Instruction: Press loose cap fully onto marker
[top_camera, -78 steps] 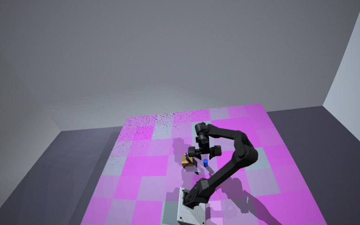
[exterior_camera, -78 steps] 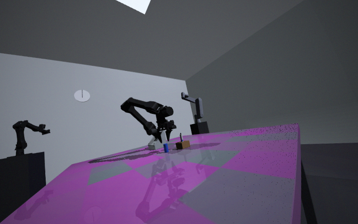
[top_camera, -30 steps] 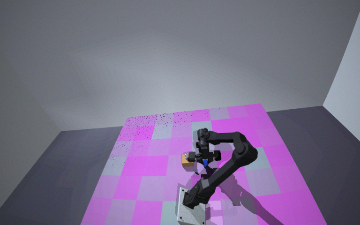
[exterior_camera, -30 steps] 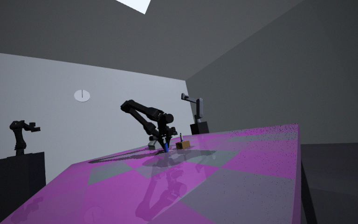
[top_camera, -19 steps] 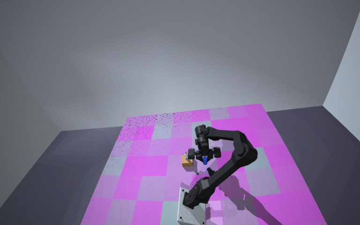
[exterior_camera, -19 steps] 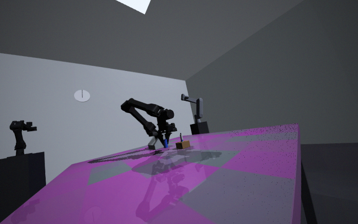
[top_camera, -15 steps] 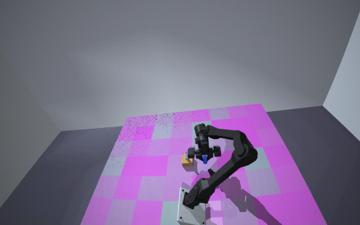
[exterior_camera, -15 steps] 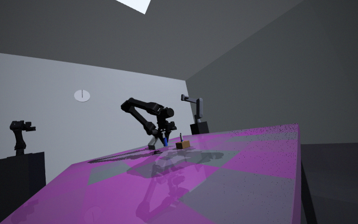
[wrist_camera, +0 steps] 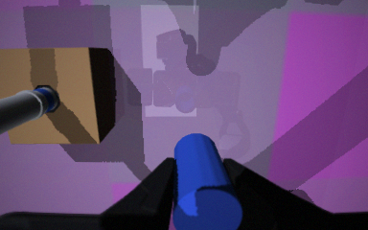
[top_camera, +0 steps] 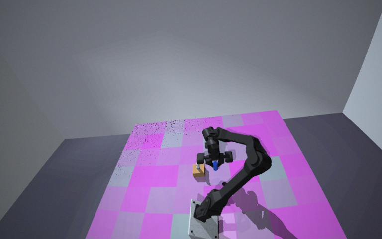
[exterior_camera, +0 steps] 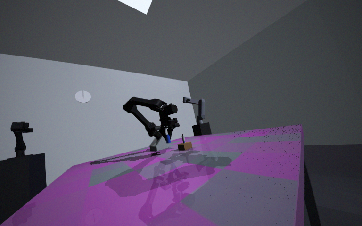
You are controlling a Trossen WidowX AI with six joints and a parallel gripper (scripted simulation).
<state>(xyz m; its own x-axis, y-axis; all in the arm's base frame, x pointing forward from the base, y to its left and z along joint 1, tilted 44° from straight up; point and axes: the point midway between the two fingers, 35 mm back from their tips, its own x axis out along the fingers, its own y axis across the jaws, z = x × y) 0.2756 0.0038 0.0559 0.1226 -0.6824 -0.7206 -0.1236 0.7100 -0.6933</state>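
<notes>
My gripper tip is now 110 mm to the right of the holder block, 60 mm above it and 10 mm short of it. Round my gripper tip: blue cap (10 mm above).
</notes>
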